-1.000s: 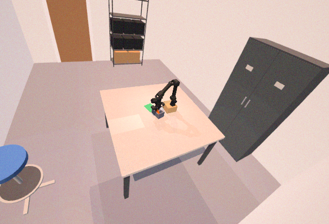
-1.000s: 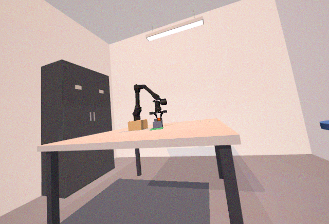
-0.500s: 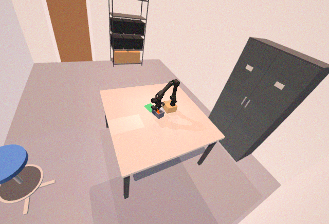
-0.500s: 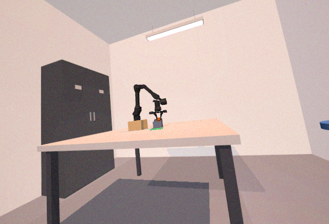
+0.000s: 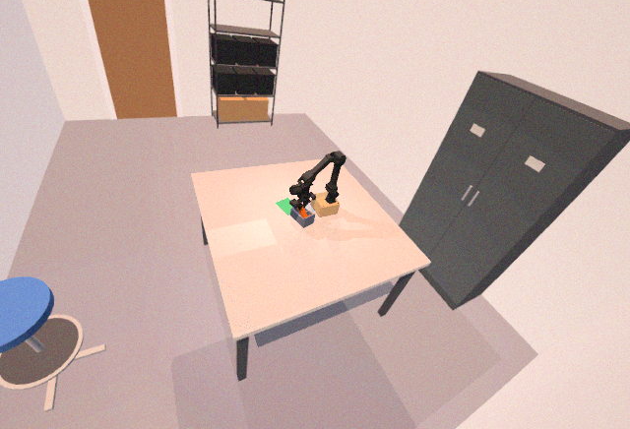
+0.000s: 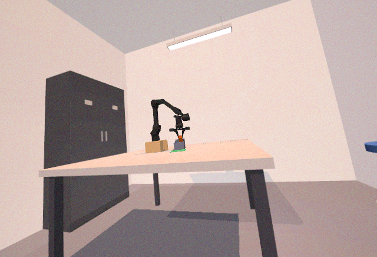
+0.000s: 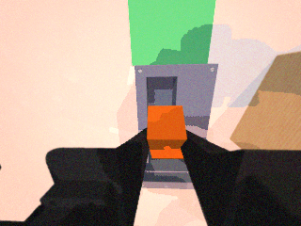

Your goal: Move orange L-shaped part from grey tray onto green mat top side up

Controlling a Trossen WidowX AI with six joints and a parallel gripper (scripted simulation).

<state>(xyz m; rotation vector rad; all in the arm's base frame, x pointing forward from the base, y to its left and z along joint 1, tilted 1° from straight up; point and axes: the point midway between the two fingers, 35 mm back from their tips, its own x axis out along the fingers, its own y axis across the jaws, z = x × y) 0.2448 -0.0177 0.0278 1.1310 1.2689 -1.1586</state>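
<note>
The green mat lies 150 mm to the right of my gripper tip and 110 mm below it. From my gripper tip the other things lie so: orange L-shaped part 30 mm to the left, 30 mm below, 20 mm behind.
</note>
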